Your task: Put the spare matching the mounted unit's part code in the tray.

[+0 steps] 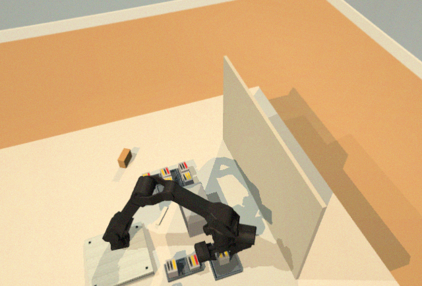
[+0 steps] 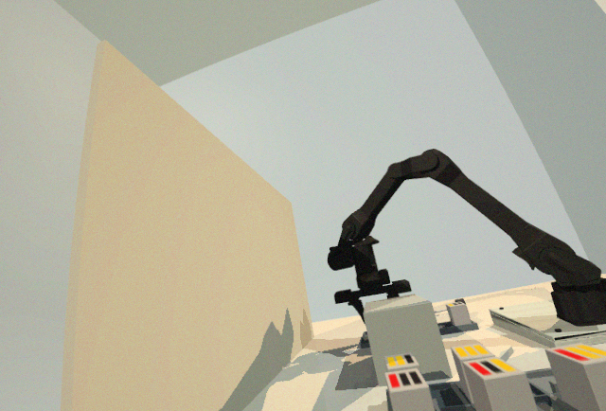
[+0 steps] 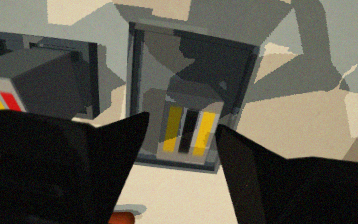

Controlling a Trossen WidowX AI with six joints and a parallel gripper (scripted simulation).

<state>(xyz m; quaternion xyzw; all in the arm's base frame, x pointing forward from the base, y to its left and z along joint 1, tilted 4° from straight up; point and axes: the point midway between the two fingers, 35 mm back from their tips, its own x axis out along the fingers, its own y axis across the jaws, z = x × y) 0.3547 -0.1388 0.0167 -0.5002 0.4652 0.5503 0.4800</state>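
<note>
Right now my gripper tip is 140 mm past the small rack and 20 mm above it. Round my gripper tip: mounted unit: 70 mm behind, 200 mm to the left, 30 mm above; then tan wall panel: 180 mm ahead, 230 mm to the left, 200 mm above; then thin stick: 200 mm behind, 220 mm to the left, 20 mm below.
</note>
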